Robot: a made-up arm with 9 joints.
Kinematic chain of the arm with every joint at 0, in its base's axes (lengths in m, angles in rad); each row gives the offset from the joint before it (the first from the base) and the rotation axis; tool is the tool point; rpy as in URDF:
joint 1: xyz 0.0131 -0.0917 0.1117 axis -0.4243 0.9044 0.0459
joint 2: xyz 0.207 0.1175 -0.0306 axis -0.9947 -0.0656 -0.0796
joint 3: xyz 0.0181 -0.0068 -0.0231 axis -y
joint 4: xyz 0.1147 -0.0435 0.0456 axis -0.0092 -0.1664 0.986
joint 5: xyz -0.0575 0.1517 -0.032 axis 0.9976 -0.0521 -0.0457
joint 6: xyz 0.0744 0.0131 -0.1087 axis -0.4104 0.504 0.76
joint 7: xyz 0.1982 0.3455 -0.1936 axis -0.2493 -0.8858 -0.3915
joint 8: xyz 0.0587 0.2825 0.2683 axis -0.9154 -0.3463 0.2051
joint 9: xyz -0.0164 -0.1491 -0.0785 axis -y
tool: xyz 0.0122 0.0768 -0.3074 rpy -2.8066 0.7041 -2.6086
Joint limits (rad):
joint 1: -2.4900..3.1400
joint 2: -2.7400..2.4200
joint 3: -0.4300..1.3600
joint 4: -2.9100..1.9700
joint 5: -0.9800..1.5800
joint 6: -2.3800..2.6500
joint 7: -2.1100..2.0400
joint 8: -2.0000..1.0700
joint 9: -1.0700..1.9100
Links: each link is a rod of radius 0.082 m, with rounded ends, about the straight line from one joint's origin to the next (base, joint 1, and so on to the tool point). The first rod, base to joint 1, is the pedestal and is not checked.
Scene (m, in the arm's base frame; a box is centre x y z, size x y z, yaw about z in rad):
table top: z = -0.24
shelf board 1: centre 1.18 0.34 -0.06 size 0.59 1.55 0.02 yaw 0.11
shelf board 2: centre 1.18 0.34 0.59 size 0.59 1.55 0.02 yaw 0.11
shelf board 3: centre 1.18 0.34 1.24 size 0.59 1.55 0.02 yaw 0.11
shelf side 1: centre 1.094 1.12 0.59 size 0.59 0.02 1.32 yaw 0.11
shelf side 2: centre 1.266 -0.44 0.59 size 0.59 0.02 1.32 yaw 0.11
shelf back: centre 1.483 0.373 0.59 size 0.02 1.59 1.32 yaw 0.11
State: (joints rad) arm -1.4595 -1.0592 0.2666 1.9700 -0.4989 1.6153 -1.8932 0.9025 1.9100
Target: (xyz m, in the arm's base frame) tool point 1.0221 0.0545 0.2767
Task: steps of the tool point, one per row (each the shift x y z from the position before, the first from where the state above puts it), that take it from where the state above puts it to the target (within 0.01 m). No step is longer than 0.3 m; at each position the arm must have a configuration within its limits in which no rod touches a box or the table.
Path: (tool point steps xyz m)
1: -0.1300 -0.0161 0.0533
2: -0.1380 -0.0172 -0.0009
3: -0.1397 -0.0118 -0.0525
4: 0.0849 -0.0874 -0.2219
5: 0.0044 -0.0831 -0.2320
6: -0.0748 -0.0698 -0.2107
7: 0.1517 -0.0056 0.0185
8: 0.1426 0.0157 0.0020
9: 0.1269 0.0363 -0.0204

